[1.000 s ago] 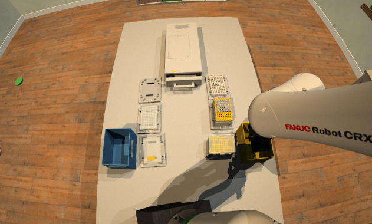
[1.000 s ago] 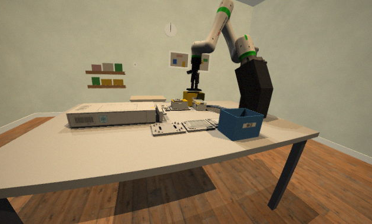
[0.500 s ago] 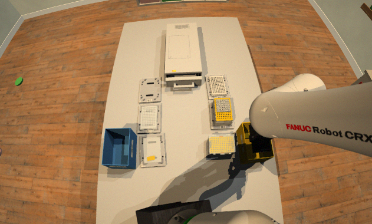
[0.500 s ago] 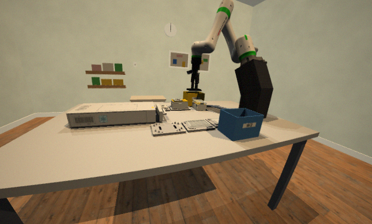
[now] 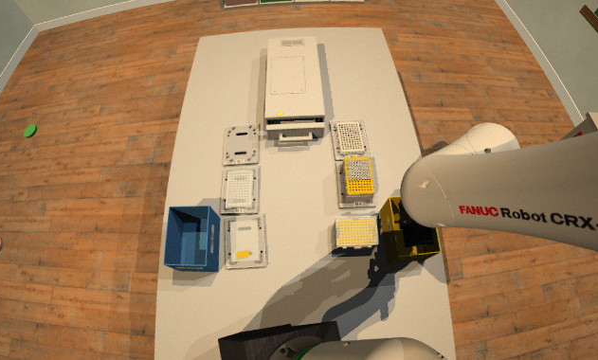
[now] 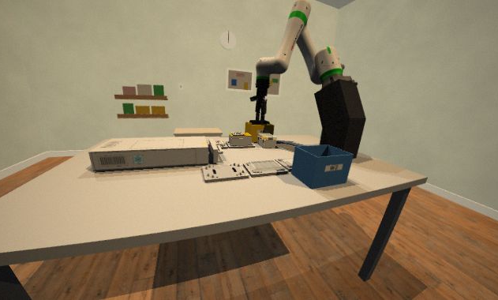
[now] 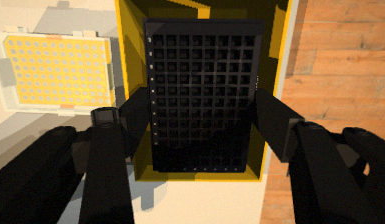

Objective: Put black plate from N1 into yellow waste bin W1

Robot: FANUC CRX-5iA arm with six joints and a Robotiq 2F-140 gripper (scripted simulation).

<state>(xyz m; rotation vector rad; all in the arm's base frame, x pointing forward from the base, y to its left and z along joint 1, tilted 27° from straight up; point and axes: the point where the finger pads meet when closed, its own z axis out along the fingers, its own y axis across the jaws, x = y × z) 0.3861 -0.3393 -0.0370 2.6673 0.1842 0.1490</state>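
The yellow waste bin W1 is 11 cm below my hand. Round my hand: lidded plate: 49 cm to the left, 14 cm below, 4 cm behind; then yellow rack: 16 cm ahead, 15 cm to the left, 10 cm below; then black plate: 2 cm below.
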